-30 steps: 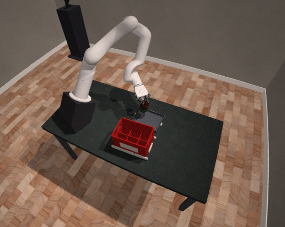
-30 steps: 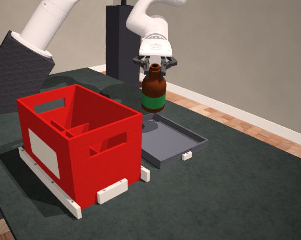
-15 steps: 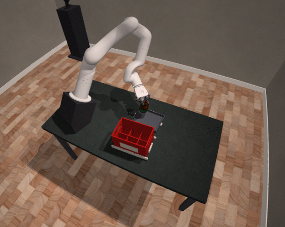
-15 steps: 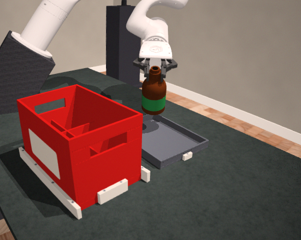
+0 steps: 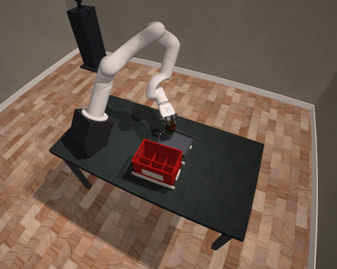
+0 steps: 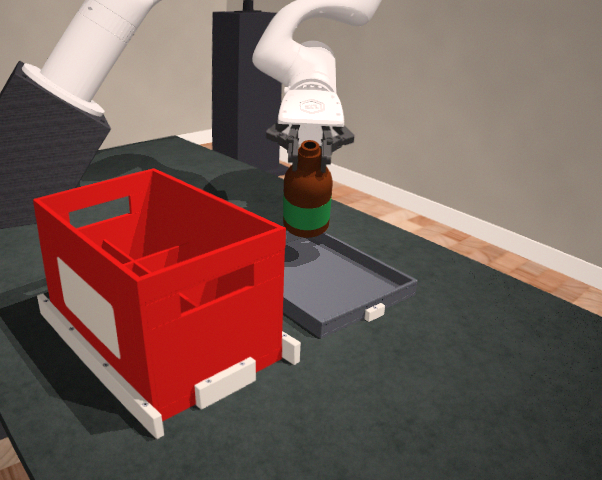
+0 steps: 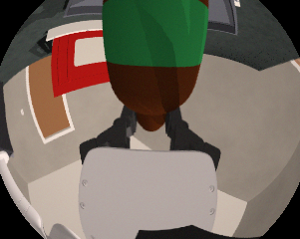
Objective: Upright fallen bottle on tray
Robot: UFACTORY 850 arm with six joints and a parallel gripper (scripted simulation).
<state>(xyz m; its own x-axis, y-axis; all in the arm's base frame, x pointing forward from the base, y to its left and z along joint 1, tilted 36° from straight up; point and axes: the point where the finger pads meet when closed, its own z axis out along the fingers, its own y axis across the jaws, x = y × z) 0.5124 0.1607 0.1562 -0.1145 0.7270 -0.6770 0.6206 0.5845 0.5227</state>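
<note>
Right now my hand is 10 mm past the brown bottle, 10 mm to the right of it and 50 mm above it. Also, from my hand: grey shallow tray 30 mm ahead, 10 mm to the right, 170 mm below; red crate 40 mm ahead, 280 mm to the right, 100 mm below.
</note>
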